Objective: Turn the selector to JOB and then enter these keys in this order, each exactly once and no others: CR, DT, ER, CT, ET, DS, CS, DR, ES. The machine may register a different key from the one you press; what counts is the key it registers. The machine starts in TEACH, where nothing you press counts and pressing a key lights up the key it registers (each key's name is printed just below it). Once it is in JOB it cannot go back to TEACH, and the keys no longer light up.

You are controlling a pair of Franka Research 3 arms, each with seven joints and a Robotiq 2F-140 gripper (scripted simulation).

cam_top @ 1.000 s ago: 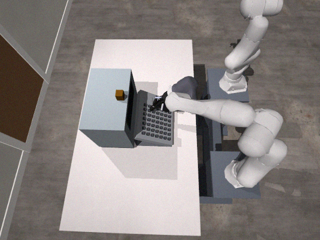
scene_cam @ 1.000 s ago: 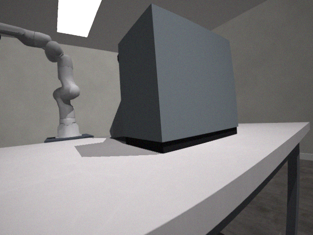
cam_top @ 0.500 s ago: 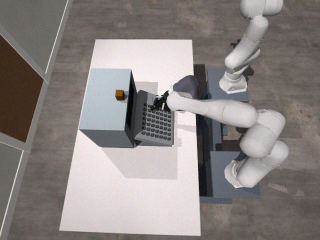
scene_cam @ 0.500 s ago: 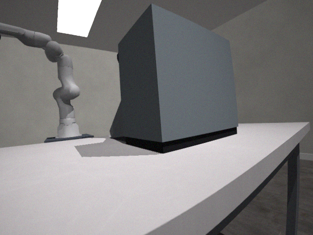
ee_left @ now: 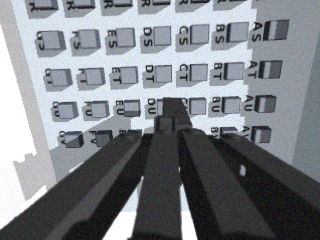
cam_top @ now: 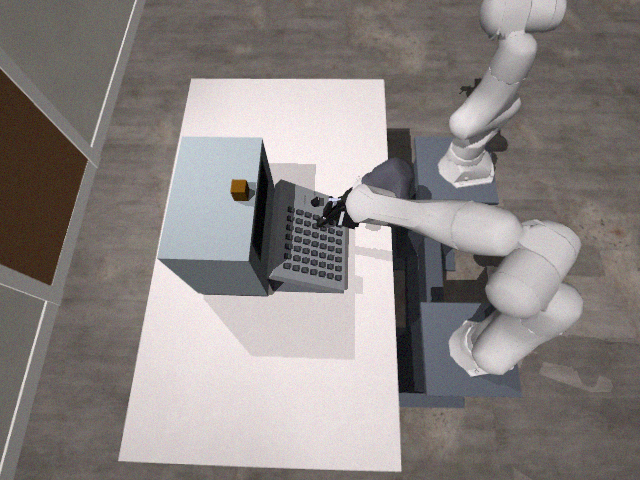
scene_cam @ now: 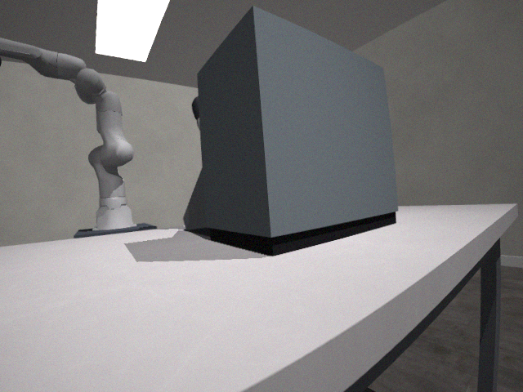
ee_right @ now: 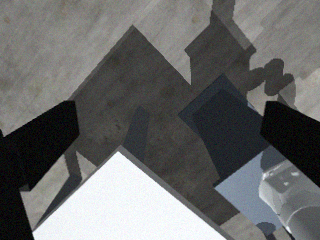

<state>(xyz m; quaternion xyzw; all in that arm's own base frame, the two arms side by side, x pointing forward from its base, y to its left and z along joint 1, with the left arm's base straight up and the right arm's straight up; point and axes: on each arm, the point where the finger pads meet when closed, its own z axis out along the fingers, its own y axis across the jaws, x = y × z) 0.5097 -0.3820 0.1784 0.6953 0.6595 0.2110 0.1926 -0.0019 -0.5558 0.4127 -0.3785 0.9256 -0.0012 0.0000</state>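
The sloped key panel lies 90 mm below my left hand, 60 mm ahead of it and 20 mm to the left of it. Also, from my left hand: black selector (100 mm to the right, 50 mm below, 30 mm ahead).
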